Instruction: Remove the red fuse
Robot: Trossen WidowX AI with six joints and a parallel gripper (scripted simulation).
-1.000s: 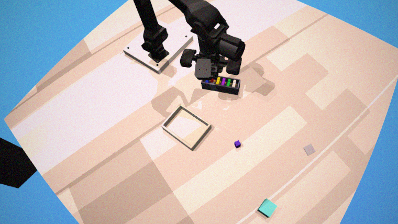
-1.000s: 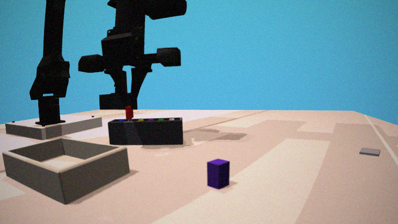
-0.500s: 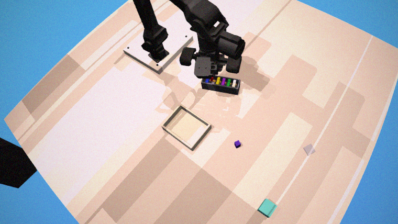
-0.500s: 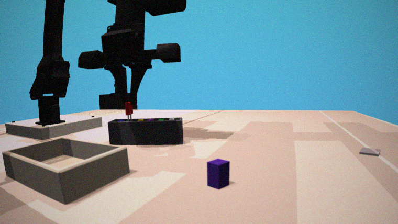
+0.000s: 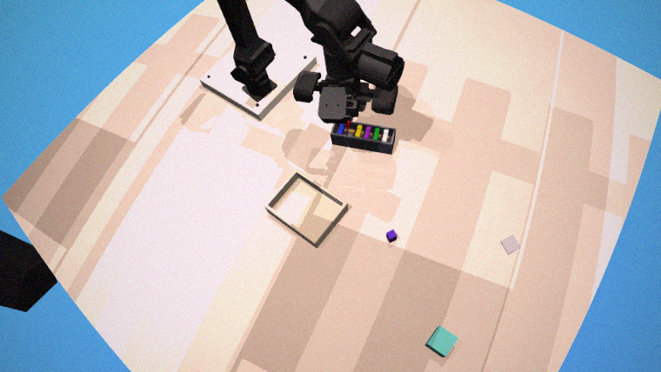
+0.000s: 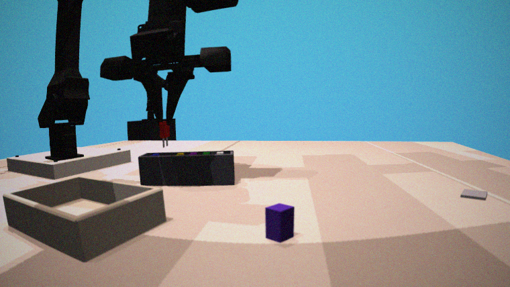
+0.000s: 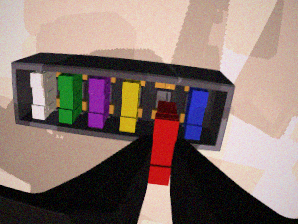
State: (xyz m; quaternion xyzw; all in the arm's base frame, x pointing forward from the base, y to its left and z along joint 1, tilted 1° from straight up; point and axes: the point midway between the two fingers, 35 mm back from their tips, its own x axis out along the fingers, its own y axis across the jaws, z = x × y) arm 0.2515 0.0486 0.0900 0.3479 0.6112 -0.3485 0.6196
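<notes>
Right now the blue fuse is 20 mm behind my gripper tip, 10 mm to the right of it and 60 mm below it. Also, from my gripper tip: red fuse 10 mm below; then square tray 50 mm ahead, 180 mm to the right, 80 mm below; then yellow fuse 20 mm ahead, 10 mm to the left, 60 mm below.
</notes>
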